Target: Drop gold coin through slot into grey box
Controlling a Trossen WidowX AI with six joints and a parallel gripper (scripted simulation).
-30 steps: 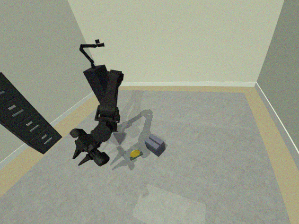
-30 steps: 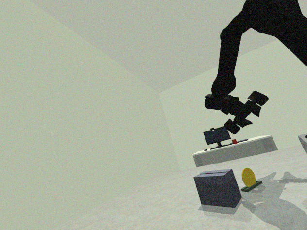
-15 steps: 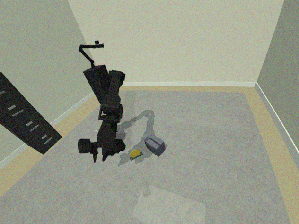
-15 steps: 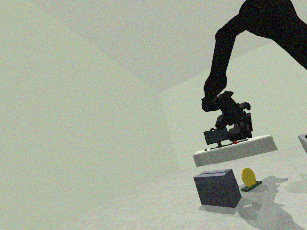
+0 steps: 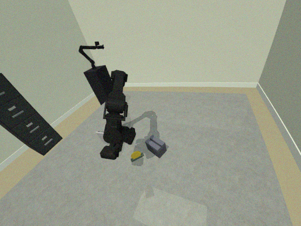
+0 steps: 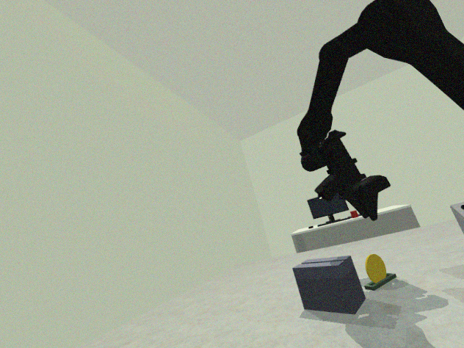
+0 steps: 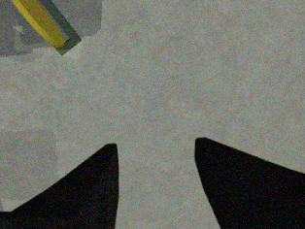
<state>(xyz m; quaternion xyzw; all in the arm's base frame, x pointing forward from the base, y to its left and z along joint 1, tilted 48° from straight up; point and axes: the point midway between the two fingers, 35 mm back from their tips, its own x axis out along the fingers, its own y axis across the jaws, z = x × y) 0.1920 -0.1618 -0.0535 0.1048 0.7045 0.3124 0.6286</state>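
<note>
Now: gripper tip 90 mm above the gold coin, 60 mm to the right of it and 40 mm short of it.
</note>
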